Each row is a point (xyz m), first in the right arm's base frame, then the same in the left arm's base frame.
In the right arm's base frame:
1: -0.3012 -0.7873 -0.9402
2: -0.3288 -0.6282 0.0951
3: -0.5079 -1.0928 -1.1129
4: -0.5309 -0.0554 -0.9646
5: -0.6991 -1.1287 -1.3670
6: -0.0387 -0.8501 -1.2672
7: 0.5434 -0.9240 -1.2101
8: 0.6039 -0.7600 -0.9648
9: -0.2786 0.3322 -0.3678
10: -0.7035 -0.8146 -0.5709
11: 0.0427 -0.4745 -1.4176
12: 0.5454 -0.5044 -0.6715
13: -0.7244 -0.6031 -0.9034
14: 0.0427 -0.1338 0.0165
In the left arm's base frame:
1: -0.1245 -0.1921 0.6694
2: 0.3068 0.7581 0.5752
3: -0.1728 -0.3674 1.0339
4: -0.6991 0.1324 0.2776
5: -0.4067 -0.5233 1.1868
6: -0.0918 -0.5943 0.5391
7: 0.3510 -0.7954 0.2059
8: 0.4242 -0.5517 0.0448
9: -0.4475 0.6810 -0.1760
10: -0.1732 0.2683 0.9603
11: -0.3315 -0.6221 0.2043
12: 0.3946 -0.1891 -0.1048
13: -0.4797 0.0667 0.8150
14: 0.2221 0.7218 -0.0414

